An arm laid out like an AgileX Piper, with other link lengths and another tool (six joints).
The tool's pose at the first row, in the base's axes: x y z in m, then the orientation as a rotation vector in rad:
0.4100 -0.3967 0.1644 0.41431 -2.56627 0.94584
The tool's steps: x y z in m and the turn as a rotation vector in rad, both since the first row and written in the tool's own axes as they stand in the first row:
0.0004 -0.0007 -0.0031 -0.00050 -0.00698 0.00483
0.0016 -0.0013 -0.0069 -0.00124 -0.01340 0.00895
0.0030 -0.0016 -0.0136 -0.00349 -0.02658 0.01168
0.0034 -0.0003 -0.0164 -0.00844 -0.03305 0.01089
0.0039 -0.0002 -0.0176 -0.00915 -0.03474 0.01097
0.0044 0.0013 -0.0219 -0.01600 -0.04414 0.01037
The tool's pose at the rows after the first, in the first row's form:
0.4107 -0.3952 0.1672 0.41216 -2.57485 0.94705
0.4108 -0.3933 0.1707 0.41050 -2.58270 0.94767
0.4112 -0.3892 0.1762 0.41405 -2.59658 0.94594
0.4111 -0.3865 0.1776 0.41738 -2.60386 0.93920
0.4109 -0.3857 0.1786 0.41806 -2.60567 0.93831
0.4109 -0.3818 0.1810 0.42232 -2.61634 0.92910

